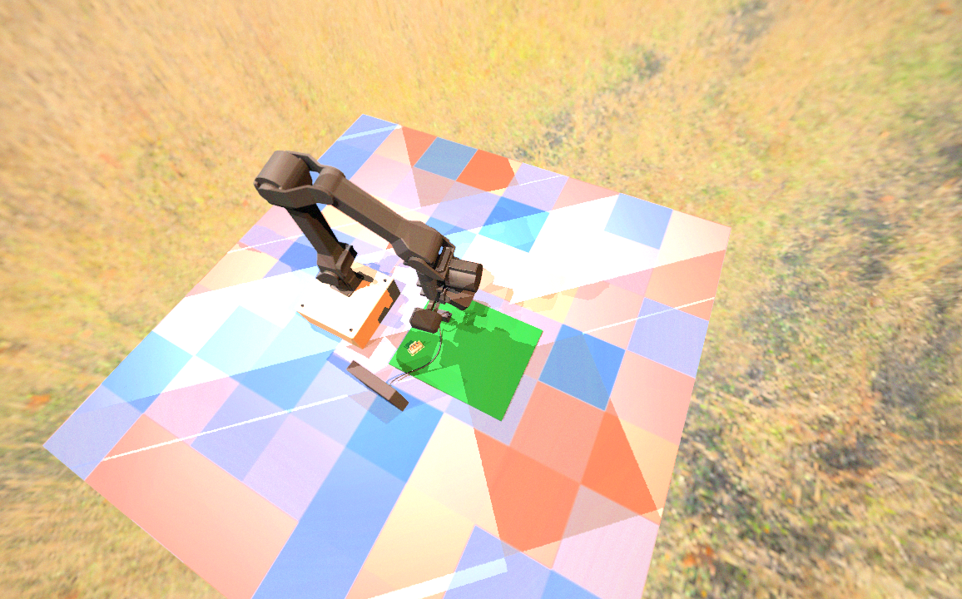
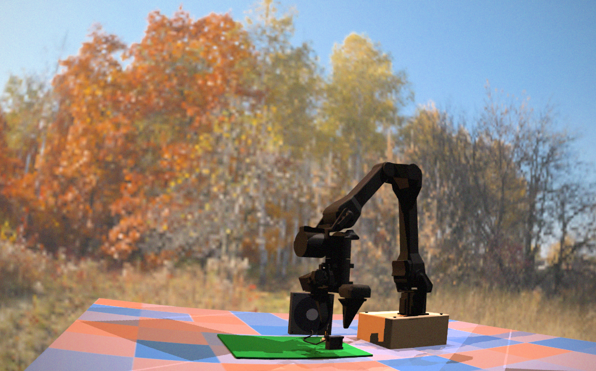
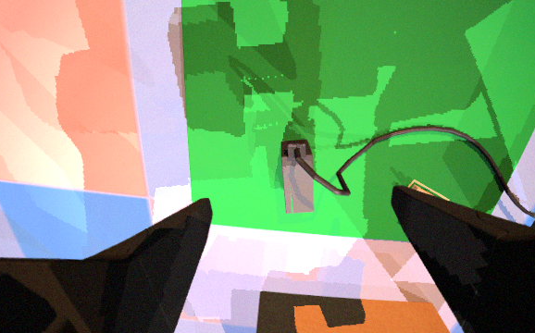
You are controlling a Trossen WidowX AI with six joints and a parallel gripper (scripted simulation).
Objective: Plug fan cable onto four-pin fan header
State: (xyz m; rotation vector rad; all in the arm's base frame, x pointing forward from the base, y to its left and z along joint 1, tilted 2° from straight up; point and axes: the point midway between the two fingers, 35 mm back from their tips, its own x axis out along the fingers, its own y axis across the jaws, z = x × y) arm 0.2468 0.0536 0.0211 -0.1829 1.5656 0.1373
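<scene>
The dark plug lies 40 mm below my gripper tip and 10 mm behind it. From my gripper tip the other things lie so: four-pin header (100 mm to the right, 60 mm below, 20 mm behind); then black fan (220 mm to the right, 20 mm behind); then green board (90 mm ahead, 70 mm below, 40 mm to the right).
</scene>
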